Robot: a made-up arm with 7 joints. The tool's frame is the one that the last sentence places.
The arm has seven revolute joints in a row. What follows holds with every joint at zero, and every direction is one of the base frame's.
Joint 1 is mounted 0.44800 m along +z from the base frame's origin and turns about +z.
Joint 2 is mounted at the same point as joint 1 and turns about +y.
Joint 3 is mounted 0.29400 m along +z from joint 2 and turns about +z.
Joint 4 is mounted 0.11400 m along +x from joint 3 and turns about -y.
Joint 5 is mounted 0.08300 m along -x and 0.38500 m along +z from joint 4 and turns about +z.
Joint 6 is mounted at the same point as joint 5 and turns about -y.
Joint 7 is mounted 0.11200 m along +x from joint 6 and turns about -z.
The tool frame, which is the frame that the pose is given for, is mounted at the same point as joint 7; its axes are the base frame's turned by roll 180.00, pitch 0.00 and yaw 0.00 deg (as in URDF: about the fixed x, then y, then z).
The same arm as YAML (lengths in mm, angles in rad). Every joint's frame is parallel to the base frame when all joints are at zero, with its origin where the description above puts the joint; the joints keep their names.
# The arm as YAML. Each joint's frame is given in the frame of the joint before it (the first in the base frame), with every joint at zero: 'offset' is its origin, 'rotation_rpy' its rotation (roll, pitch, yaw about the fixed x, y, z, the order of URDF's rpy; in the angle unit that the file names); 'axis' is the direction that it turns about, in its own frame. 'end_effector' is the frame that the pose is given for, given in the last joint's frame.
length_unit: mm
angle_unit: rad
chain:
  - id: joint 1
    offset: [0.0, 0.0, 448.0]
    rotation_rpy: [0.0, 0.0, 0.0]
    axis: [0.0, 0.0, 1.0]
  - id: joint 2
    offset: [0.0, 0.0, 0.0]
    rotation_rpy: [0.0, 0.0, 0.0]
    axis: [0.0, 1.0, 0.0]
  - id: joint 3
    offset: [0.0, 0.0, 294.0]
    rotation_rpy: [0.0, 0.0, 0.0]
    axis: [0.0, 0.0, 1.0]
  - id: joint 4
    offset: [114.0, 0.0, 0.0]
    rotation_rpy: [0.0, 0.0, 0.0]
    axis: [0.0, -1.0, 0.0]
  - id: joint 5
    offset: [-83.0, 0.0, 385.0]
    rotation_rpy: [0.0, 0.0, 0.0]
    axis: [0.0, 0.0, 1.0]
  - id: joint 6
    offset: [0.0, 0.0, 0.0]
    rotation_rpy: [0.0, 0.0, 0.0]
    axis: [0.0, -1.0, 0.0]
  - id: joint 7
    offset: [112.0, 0.0, 0.0]
    rotation_rpy: [0.0, 0.0, 0.0]
    axis: [0.0, 0.0, -1.0]
end_effector:
  offset: [0.0, 0.0, 0.0]
  rotation_rpy: [3.1416, 0.0, 0.0]

